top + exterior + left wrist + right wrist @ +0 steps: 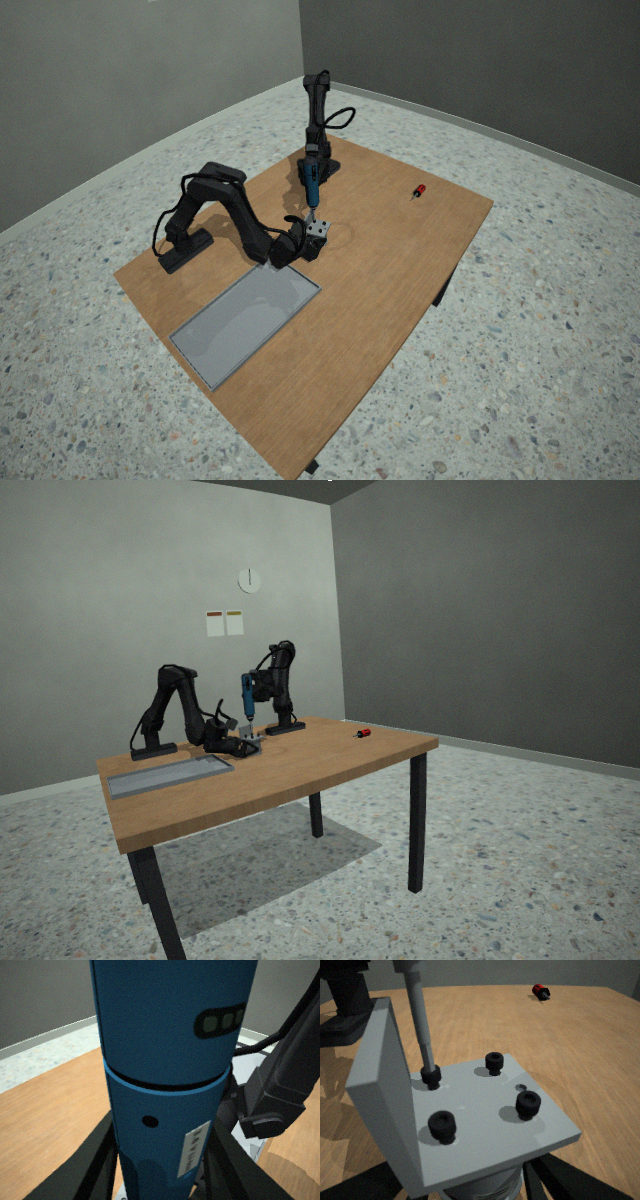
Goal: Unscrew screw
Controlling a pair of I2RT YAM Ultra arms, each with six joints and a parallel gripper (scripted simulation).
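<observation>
Right now the joint module is 10 mm above my right hand. From my right hand the other things lie so: grey L-shaped bracket: 50 mm above; flat grey tray: 70 mm ahead, 350 mm to the right, 20 mm below; screw: 20 mm behind, 10 mm to the left, 50 mm above.
</observation>
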